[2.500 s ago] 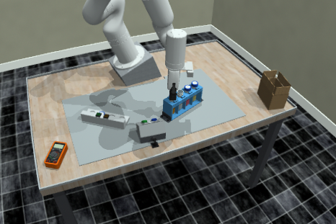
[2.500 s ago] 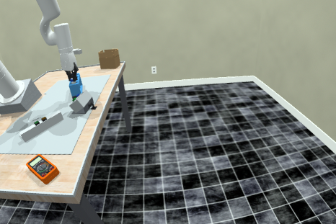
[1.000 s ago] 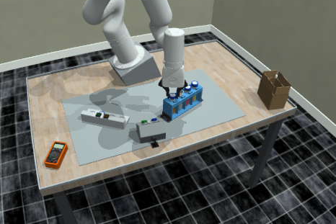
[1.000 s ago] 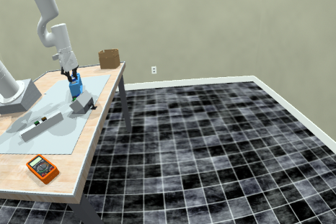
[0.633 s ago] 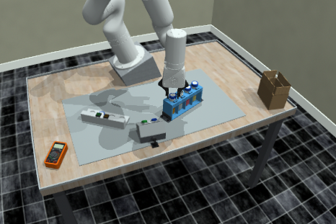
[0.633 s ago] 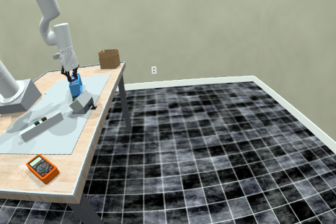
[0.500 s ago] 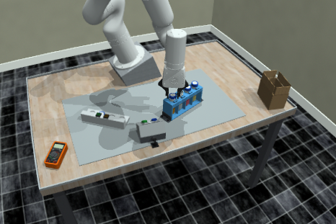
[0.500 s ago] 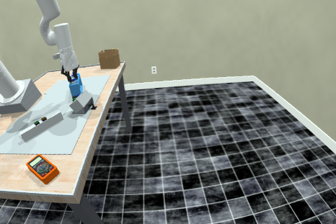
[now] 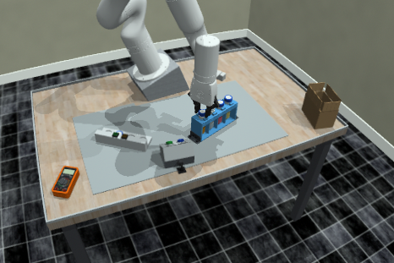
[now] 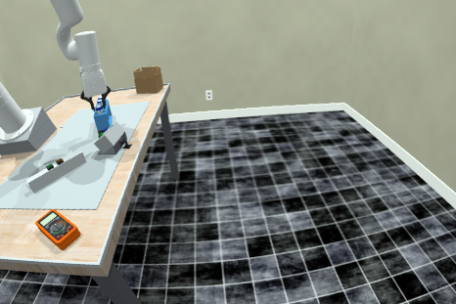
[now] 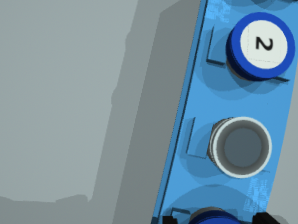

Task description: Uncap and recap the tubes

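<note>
My gripper is now 1 cm above the blue-and-white cap. Round my hand: green key 7 cm ahead, 16 cm to the right, 6 cm below; blue key 7 cm ahead, 12 cm to the right, 6 cm below; key housing 9 cm ahead, 14 cm to the right, 8 cm below.
</note>
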